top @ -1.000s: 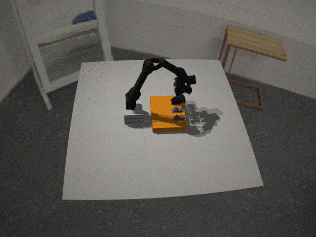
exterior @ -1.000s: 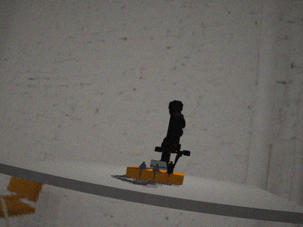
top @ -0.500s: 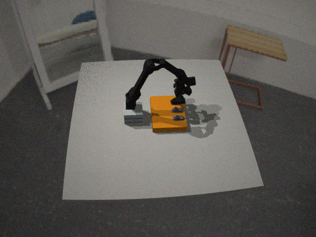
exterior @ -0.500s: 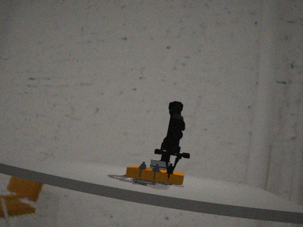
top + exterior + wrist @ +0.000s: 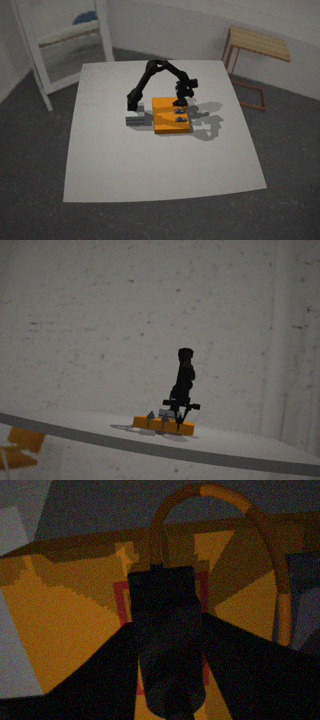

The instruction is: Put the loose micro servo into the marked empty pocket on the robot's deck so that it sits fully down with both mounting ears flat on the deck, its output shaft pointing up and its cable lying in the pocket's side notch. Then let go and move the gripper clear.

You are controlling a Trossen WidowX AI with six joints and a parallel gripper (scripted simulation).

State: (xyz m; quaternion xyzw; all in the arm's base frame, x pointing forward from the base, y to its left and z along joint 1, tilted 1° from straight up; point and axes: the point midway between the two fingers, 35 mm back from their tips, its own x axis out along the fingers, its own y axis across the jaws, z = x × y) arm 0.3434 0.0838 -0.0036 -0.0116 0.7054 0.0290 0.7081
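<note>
The orange deck is 120 mm behind my gripper tip, 80 mm to the right of it and 30 mm below it.
</note>
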